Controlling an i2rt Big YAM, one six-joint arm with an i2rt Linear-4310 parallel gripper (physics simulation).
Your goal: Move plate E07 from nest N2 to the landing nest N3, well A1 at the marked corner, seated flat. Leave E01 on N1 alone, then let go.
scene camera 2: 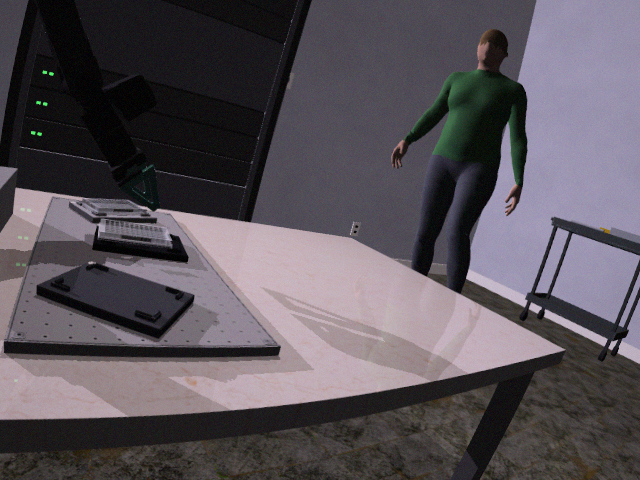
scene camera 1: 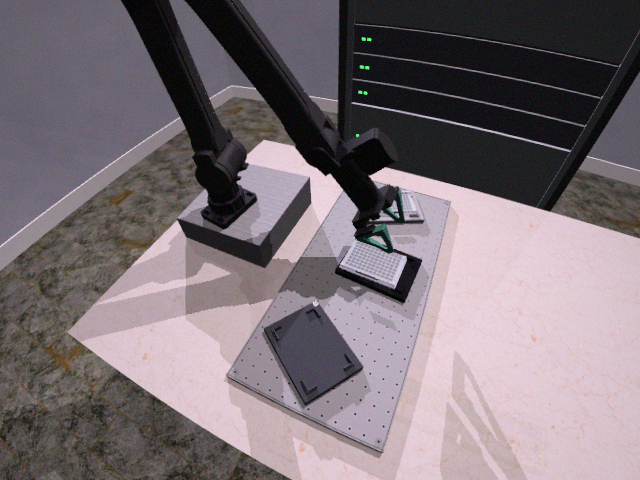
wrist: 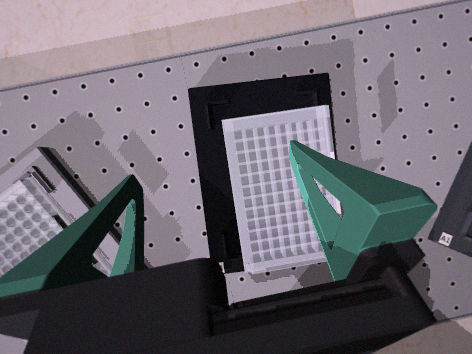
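Note:
Plate E07 [scene camera 1: 374, 263] [scene camera 2: 134, 232] [wrist: 270, 190], clear with a grid of wells, lies off-centre on the black nest N2 [scene camera 1: 412, 273] [scene camera 2: 178, 250] [wrist: 212, 160]; two corner brackets show uncovered beside it in the wrist view. My gripper [scene camera 1: 396, 235] [wrist: 213, 164] is open and empty above; in the wrist view one green finger overlaps E07 and the other overlaps the board towards N1. Plate E01 [scene camera 1: 408, 204] [scene camera 2: 116, 206] [wrist: 22, 230] rests on the grey nest N1 [scene camera 2: 147, 219]. The dark nest N3 [scene camera 1: 310, 351] [scene camera 2: 116, 297] [wrist: 460, 210] is empty, with a white A1 mark [scene camera 1: 315, 303] [scene camera 2: 93, 264] [wrist: 445, 238] at one corner.
The nests stand on a perforated grey board [scene camera 1: 392, 335]. The arm's base is on a grey block [scene camera 1: 279, 191] beside it. A server rack [scene camera 1: 345, 62] stands behind the table. A person in green [scene camera 2: 473, 118] and a cart [scene camera 2: 576, 312] are beyond the table.

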